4 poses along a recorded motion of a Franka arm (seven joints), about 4.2 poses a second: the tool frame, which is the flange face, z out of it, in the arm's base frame.
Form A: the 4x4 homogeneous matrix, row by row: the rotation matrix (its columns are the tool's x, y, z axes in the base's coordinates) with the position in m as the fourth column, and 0 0 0 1 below. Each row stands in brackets.
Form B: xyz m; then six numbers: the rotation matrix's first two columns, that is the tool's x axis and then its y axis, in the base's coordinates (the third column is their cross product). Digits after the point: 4 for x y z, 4 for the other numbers.
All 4 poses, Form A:
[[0.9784, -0.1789, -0.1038, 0.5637], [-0.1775, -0.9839, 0.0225, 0.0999], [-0.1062, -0.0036, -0.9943, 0.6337], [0, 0, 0, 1]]
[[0.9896, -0.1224, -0.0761, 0.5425], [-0.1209, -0.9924, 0.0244, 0.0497], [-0.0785, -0.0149, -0.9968, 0.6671], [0, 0, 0, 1]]
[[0.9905, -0.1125, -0.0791, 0.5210], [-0.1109, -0.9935, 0.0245, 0.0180], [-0.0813, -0.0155, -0.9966, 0.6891], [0, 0, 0, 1]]
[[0.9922, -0.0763, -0.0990, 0.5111], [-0.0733, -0.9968, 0.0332, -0.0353], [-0.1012, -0.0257, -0.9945, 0.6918], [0, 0, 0, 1]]
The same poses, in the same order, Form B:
0.5637, 0.0999, 0.6337, 0.9784, -0.1775, -0.1062, -0.1789, -0.9839, -0.0036
0.5425, 0.0497, 0.6671, 0.9896, -0.1209, -0.0785, -0.1224, -0.9924, -0.0149
0.5210, 0.0180, 0.6891, 0.9905, -0.1109, -0.0813, -0.1125, -0.9935, -0.0155
0.5111, -0.0353, 0.6918, 0.9922, -0.0733, -0.1012, -0.0763, -0.9968, -0.0257

